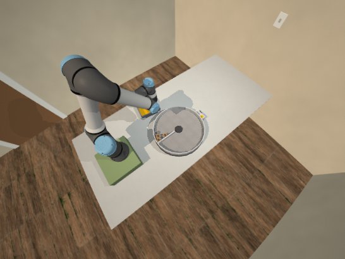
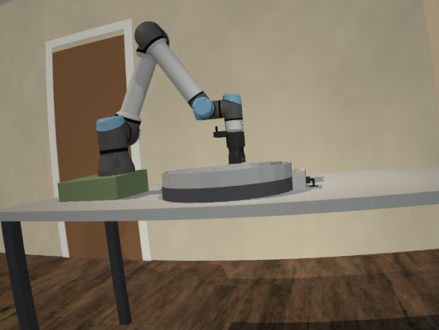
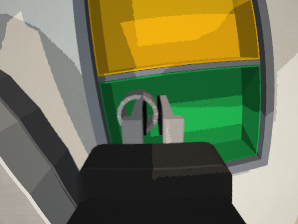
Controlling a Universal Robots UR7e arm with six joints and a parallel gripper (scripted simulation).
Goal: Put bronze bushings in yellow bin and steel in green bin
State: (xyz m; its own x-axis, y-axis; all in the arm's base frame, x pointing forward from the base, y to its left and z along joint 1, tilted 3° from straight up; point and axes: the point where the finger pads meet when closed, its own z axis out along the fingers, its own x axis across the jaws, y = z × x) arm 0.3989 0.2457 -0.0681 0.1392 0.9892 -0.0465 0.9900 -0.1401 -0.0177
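Right now the yellow bin is 30 mm behind my hand, 30 mm to the left of it and 10 mm below it. From my hand the other things lie so: grey turntable (90 mm ahead, 310 mm to the right, 20 mm above).
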